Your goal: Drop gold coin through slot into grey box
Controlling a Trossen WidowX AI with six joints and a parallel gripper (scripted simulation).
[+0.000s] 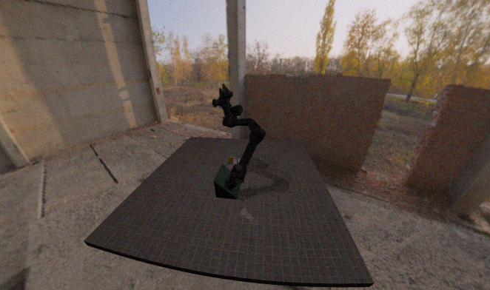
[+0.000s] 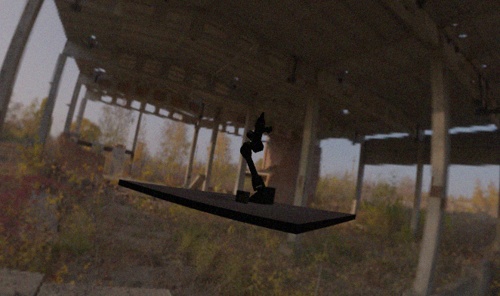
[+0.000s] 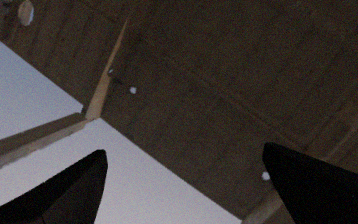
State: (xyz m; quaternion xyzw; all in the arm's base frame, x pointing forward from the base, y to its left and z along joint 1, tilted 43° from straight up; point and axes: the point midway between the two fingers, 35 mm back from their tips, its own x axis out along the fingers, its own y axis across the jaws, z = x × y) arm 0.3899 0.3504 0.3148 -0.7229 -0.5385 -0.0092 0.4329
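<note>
My gripper tip is now 1 cm short of the gold coin, 5 cm to the left of it and 58 cm above it.
</note>
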